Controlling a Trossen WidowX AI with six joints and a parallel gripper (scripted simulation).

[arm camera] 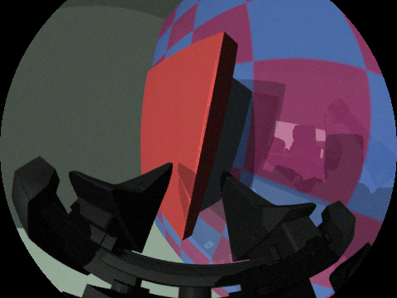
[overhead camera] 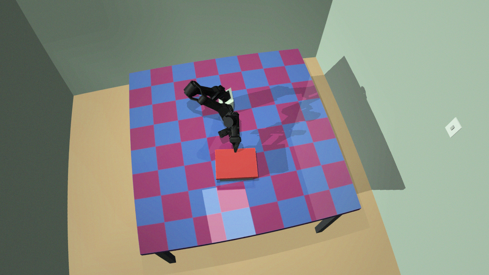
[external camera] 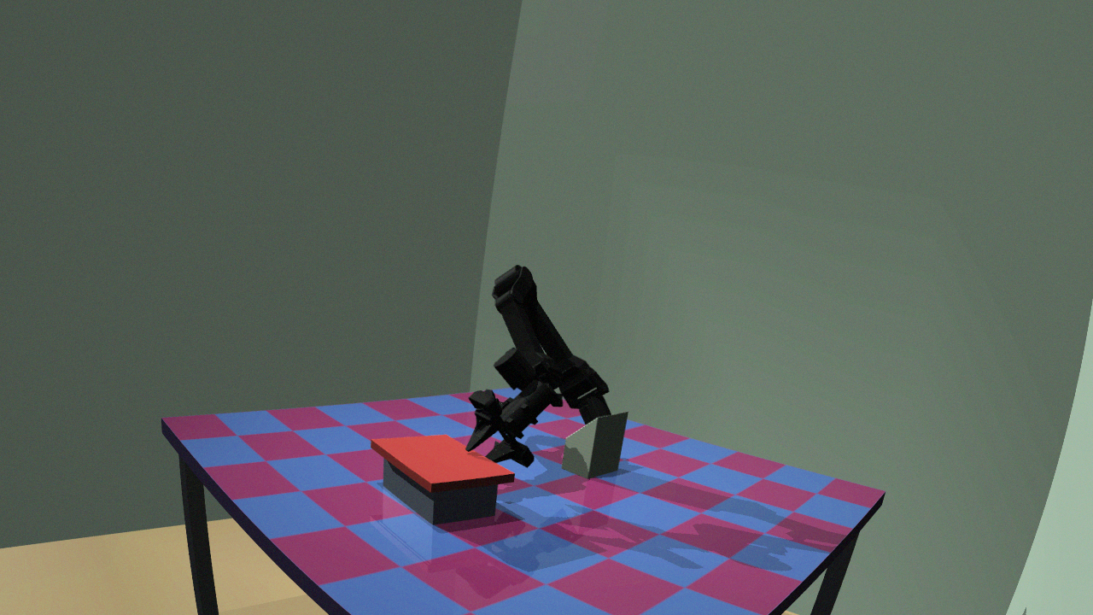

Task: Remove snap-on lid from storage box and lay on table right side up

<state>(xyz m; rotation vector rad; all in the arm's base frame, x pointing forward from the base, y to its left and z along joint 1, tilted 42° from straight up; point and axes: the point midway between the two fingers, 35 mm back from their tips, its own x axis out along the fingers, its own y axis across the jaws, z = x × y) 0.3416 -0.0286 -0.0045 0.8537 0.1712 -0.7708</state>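
The red lid is 80 mm ahead of my gripper tip, 10 mm to the right of it and 10 mm above it. Also, from my gripper tip: grey storage box 80 mm ahead, 40 mm below, 10 mm to the right.
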